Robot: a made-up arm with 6 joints.
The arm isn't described. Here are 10 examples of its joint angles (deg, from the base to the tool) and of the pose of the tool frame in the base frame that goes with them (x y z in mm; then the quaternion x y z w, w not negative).
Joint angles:
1: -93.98 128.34 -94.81 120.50 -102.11 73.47
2: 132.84 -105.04 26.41 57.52 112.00 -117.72
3: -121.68 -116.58 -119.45 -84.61 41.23 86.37
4: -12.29 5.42 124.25 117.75 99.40 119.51
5: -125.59 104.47 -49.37 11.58 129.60 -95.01
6: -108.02 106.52 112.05 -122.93 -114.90 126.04
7: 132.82 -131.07 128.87 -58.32 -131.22 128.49
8: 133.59 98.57 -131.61 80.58 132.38 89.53
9: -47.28 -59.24 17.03 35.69 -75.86 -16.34
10: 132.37 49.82 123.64 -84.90 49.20 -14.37
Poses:
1: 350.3 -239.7 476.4 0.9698 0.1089 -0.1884 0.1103
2: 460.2 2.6 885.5 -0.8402 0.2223 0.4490 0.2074
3: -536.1 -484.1 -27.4 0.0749 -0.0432 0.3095 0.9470
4: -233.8 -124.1 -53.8 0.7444 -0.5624 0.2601 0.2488
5: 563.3 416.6 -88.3 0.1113 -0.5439 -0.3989 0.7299
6: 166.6 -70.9 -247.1 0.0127 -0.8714 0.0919 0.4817
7: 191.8 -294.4 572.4 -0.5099 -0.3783 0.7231 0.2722
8: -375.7 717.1 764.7 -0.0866 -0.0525 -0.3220 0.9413
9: -828.2 138.1 821.0 -0.2920 -0.2100 -0.2993 0.8838
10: 279.1 -61.2 532.9 0.1002 0.7968 0.4357 0.4064
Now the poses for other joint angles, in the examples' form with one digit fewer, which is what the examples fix.
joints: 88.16 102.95 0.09 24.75 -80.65 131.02
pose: -627 314 413 0.114 0.570 -0.168 0.796
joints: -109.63 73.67 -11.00 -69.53 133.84 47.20
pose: 1002 271 192 0.336 -0.820 0.463 0.019
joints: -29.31 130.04 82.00 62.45 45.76 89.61
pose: -637 160 -220 0.908 -0.361 -0.004 0.211
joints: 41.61 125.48 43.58 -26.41 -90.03 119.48
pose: -447 -313 -1 0.596 0.344 0.237 0.686
